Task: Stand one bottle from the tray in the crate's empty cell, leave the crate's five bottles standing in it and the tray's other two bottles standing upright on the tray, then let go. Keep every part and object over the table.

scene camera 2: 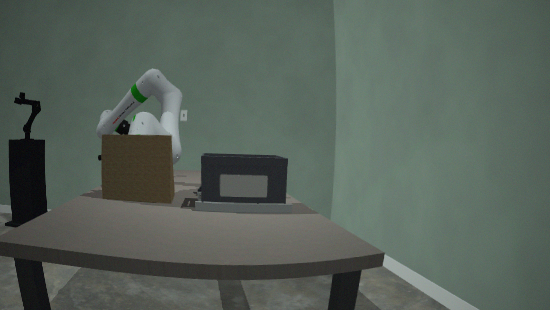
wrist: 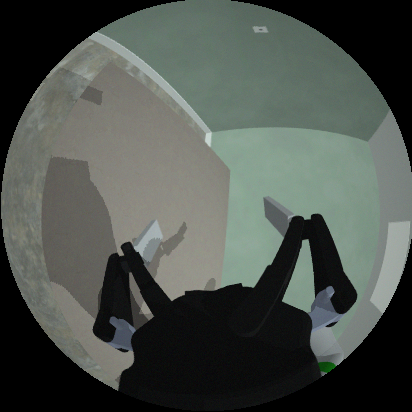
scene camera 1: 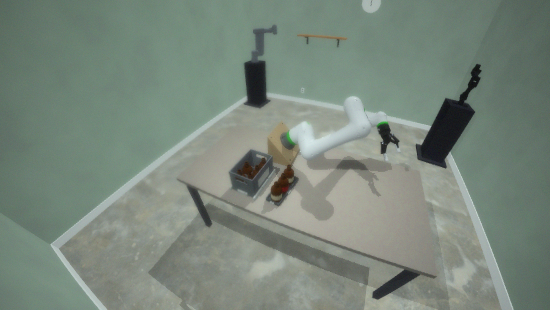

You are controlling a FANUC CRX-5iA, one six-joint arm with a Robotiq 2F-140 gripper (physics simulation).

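Frame: origin at the arm's base, x ahead, y left, z up, level; millimetres.
Seen in the pictures: gripper, fingertip midpoint: [wrist: 210, 218] [scene camera 1: 392, 156]; arm's base, link origin: [scene camera 2: 136, 162] [scene camera 1: 286, 141].
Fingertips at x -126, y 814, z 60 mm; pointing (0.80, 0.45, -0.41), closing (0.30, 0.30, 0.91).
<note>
Pixels of each thing's top centre, then the offset from my fingertips to it. "pt": a spot on its surface instead. Level surfaces: height alone.
- grey crate, top centre: [scene camera 2: 241, 155] [scene camera 1: 251, 163] 15 mm down, 535 mm ahead, 883 mm right
- dark narrow tray, surface spot: [scene camera 1: 274, 202] pt 164 mm down, 648 mm ahead, 642 mm right
- far end, surface spot: [scene camera 1: 289, 174] pt 82 mm down, 446 mm ahead, 636 mm right
- pale strip, surface spot: [scene camera 2: 243, 206] pt 169 mm down, 538 mm ahead, 987 mm right
- table, surface height: 190 mm down
The grey crate [scene camera 1: 245, 186] [scene camera 2: 210, 180] stands on the table, with brown bottles [scene camera 1: 246, 169] inside it; its cells cannot be told apart. Beside it, the dark narrow tray [scene camera 1: 274, 202] [scene camera 2: 188, 203] carries three brown bottles standing upright in a row: one at the near end [scene camera 1: 276, 192], a middle one [scene camera 1: 283, 183] with a red label, and one at the far end [scene camera 1: 289, 174]. My gripper [scene camera 1: 392, 153] [wrist: 210, 218] is open and empty, in the air near the table's right far end, far from crate and tray. In the scene camera 2 view it is mostly hidden behind the arm and its mount.
The wooden arm mount [scene camera 1: 281, 147] [scene camera 2: 137, 170] stands behind the tray and crate. A pale strip [scene camera 2: 243, 206] lies along the crate's base. The white arm [scene camera 1: 332, 142] [scene camera 2: 170, 110] reaches over the table [scene camera 1: 360, 215] [scene camera 2: 200, 240]. Two dark pedestals [scene camera 1: 256, 84] [scene camera 1: 445, 131] stand on the floor beyond it.
</note>
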